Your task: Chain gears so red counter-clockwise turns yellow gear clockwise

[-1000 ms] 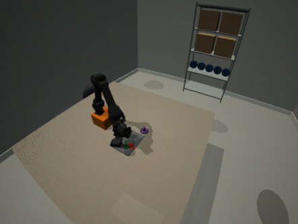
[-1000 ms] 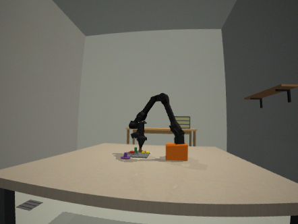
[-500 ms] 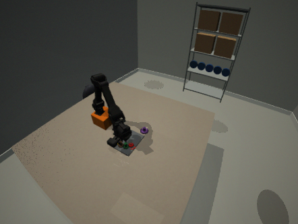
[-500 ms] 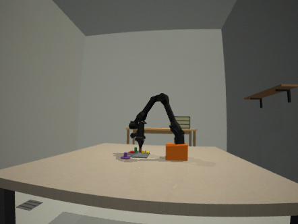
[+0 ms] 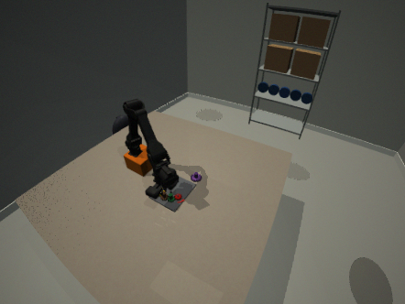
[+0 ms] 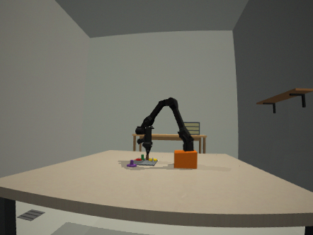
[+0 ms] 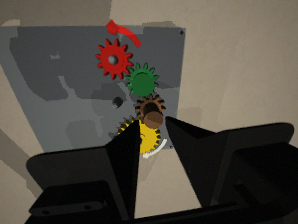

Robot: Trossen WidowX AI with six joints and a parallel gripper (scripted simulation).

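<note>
My gripper tip is now 20 mm above the brown gear. From my gripper tip the other things lie so: red gear (60 mm ahead, 30 mm to the left, 30 mm below); green gear (40 mm ahead, 10 mm to the left, 20 mm below); yellow gear (40 mm behind, 20 mm to the left, 30 mm below).
</note>
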